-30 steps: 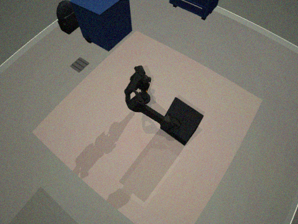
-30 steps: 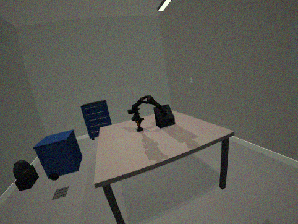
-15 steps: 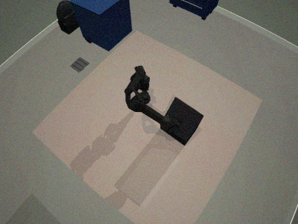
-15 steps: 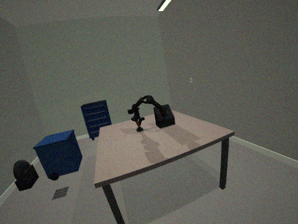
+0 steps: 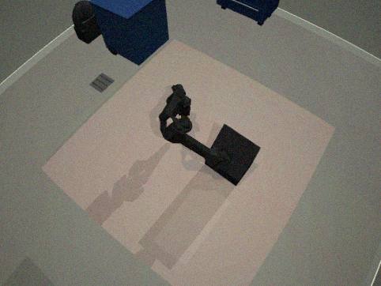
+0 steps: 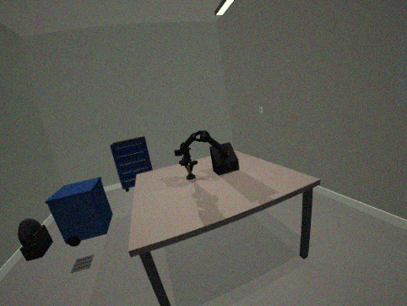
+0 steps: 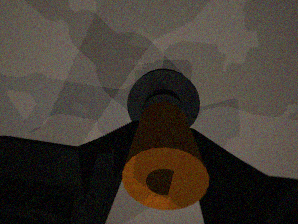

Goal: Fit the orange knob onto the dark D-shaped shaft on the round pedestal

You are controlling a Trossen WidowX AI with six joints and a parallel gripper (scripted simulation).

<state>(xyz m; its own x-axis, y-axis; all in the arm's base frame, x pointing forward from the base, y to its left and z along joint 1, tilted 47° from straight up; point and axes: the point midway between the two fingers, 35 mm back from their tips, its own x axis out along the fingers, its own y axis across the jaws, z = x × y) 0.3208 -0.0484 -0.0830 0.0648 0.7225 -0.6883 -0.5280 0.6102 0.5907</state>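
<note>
My gripper tip is now 40 mm above the round pedestal. From my gripper tip the other things lie so: orange knob 20 mm above.
</note>
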